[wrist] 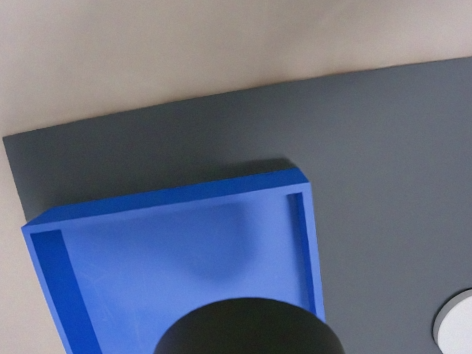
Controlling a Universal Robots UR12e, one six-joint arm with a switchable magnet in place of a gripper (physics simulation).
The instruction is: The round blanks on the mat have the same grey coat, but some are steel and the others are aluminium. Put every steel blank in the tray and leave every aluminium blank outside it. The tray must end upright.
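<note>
The blue tray (310,240) stands upright at the lower left of the wrist view, with its near part cut off. No blank shows on the visible part of its floor. My magnet (249,327) appears as a dark round body at the bottom edge, above the tray, and casts a soft shadow on the tray floor. It holds one grey blank on its underside; the magnet face and that blank are hidden behind its body. Another grey blank (457,325) lies flat on the mat at the lower right edge, partly out of view. Its metal cannot be told by sight.
The dark grey mat (390,175) runs under the tray and on to the right. Its far edge slants across the upper part of the view, with the beige table (200,45) beyond. The tray walls stand up around its floor.
</note>
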